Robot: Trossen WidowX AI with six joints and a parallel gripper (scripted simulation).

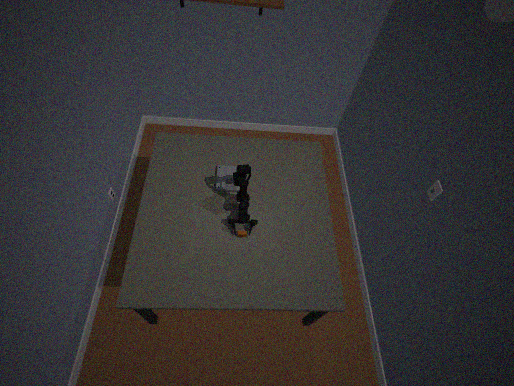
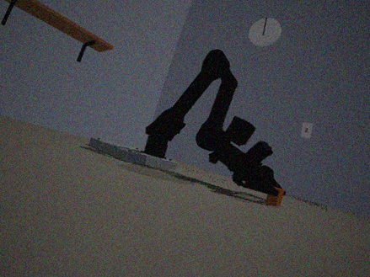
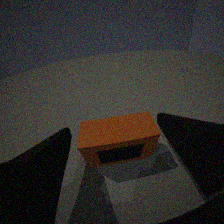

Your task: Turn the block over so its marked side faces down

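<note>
Right now my gripper tip is 20 mm past the block and 10 mm above it.
</note>
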